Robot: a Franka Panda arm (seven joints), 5 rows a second.
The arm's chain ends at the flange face. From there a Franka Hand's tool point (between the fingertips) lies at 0.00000 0.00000 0.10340 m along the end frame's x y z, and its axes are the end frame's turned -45 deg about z.
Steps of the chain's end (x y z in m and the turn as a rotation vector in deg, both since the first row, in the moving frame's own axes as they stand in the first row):
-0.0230, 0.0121, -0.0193, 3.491, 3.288, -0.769
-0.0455, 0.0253, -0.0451, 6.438, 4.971, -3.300
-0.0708, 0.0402, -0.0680, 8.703, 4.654, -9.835
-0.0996, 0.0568, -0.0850, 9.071, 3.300, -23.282
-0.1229, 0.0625, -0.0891, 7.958, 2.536, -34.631
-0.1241, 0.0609, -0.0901, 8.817, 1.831, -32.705
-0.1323, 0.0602, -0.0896, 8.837, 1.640, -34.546
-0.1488, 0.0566, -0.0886, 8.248, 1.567, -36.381
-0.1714, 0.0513, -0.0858, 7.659, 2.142, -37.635
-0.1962, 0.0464, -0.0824, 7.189, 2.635, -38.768
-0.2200, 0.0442, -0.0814, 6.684, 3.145, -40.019
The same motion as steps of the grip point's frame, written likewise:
-0.0162, -0.0080, -0.0197, 0.144, 4.793, -0.769
-0.0356, -0.0166, -0.0461, 1.037, 8.067, -3.300
-0.0621, -0.0282, -0.0695, 2.863, 9.445, -9.835
-0.0968, -0.0405, -0.0864, 4.081, 8.748, -23.282
-0.1206, -0.0531, -0.0902, 3.834, 7.420, -34.631
-0.1205, -0.0569, -0.0913, 4.940, 7.529, -32.705
-0.1263, -0.0635, -0.0908, 5.089, 7.408, -34.546
-0.1362, -0.0770, -0.0897, 4.724, 6.940, -36.381
-0.1481, -0.0954, -0.0868, 3.901, 6.930, -37.635
-0.1619, -0.1154, -0.0833, 3.220, 6.947, -38.768
-0.1768, -0.1327, -0.0822, 2.502, 6.950, -40.019

